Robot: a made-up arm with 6 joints.
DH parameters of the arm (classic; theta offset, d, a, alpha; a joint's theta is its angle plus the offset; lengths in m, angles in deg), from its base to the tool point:
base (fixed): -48.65 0 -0.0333 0
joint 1: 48.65 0.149 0.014 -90
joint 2: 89.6 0 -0.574 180
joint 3: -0.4 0.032 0.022 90
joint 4: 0 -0.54 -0.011 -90
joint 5: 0 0.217 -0.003 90
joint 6: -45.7 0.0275 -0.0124 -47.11
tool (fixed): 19.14 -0.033 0 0
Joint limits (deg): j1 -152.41..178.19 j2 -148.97..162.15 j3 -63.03..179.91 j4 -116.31..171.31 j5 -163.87..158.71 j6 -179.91..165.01
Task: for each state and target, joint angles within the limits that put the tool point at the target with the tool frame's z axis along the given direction. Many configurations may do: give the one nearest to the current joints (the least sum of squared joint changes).
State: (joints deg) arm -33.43 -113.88 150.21 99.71 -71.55 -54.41
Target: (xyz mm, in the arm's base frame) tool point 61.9 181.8 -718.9 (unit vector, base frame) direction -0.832 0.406 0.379
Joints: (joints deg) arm -24.26 -139.41 161.69 146.17 -76.83 -69.21
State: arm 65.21 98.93 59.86 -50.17 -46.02 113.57
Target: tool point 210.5 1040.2 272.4 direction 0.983 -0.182 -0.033
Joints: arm 83.11 58.31 60.28 -68.58 -43.77 103.26
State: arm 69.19 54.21 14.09 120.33 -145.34 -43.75
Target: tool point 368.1 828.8 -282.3 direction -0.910 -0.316 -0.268
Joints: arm 55.70 84.04 10.43 134.59 -138.48 -58.51
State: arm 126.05 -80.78 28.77 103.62 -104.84 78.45
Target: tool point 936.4 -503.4 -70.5 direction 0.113 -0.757 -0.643
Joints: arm 149.40 -110.92 53.03 85.08 -95.40 63.43
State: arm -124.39 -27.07 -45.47 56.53 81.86 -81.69
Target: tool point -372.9 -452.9 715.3 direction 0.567 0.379 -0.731
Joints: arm -100.33 -2.14 -9.49 19.59 48.04 -126.09
